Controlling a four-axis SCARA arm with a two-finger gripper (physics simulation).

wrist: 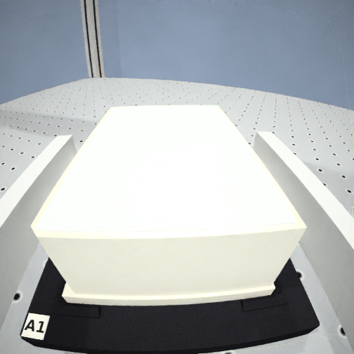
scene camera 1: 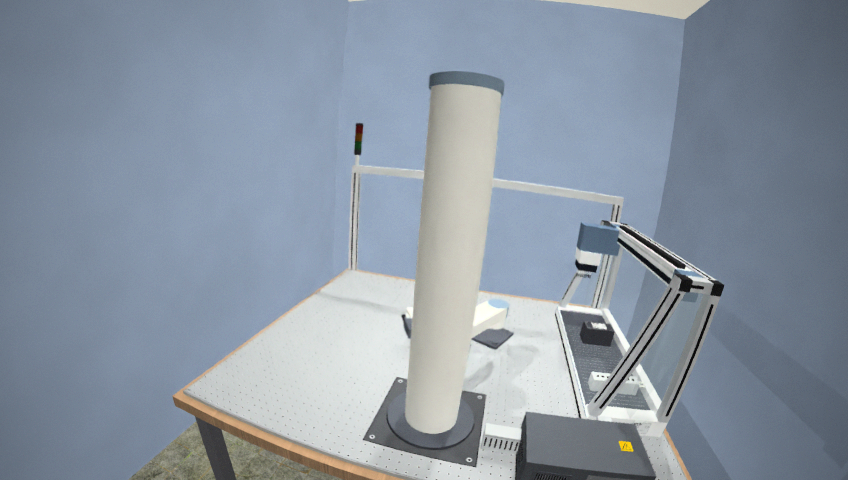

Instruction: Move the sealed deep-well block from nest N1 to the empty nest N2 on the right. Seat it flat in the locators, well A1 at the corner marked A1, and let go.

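Places are measured from the arm's base along level axes (x up, y right, z ahead), in metres.
Pixels of known places: arm's base, origin of its link: [scene camera 1: 430, 419].
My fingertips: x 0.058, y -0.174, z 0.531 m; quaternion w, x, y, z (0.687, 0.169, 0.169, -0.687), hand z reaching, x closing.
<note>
For each thing: its middle in the pictures, then the offset to it from my fingertips. "pt": a spot on its surface instead.
- flat dark plate, middle of its body: [scene camera 1: 492, 335] dy +0.318, dx -0.038, dz -0.001 m
- dark control box, a spot on its surface: [scene camera 1: 580, 446] pt dy +0.555, dx +0.070, dz -0.668 m
- signal tower, middle of its body: [scene camera 1: 358, 137] dy -0.531, dx +0.718, dz +0.493 m
The pale, sealed deep-well block [wrist: 170, 175] sits on the dark nest N1 [wrist: 170, 327] in the wrist view, its lower flange at the nest's near locators. The A1 label is at the nest's near left corner. My gripper [wrist: 164, 147] is shut on the block, with one light finger along each long side; the finger pads are hidden. In the scene view, a flat dark plate [scene camera 1: 493, 338], which looks like the empty nest N2, lies right of the column. The column hides the gripper and block there.
The robot's thick white column [scene camera 1: 455, 249] stands near the table's front. A white arm link [scene camera 1: 490, 316] shows behind it. A gantry frame with a dark bed [scene camera 1: 577, 333] stands at the right, and a dark control box [scene camera 1: 580, 446] at the front right. A signal tower [scene camera 1: 358, 139] stands at the back left.
</note>
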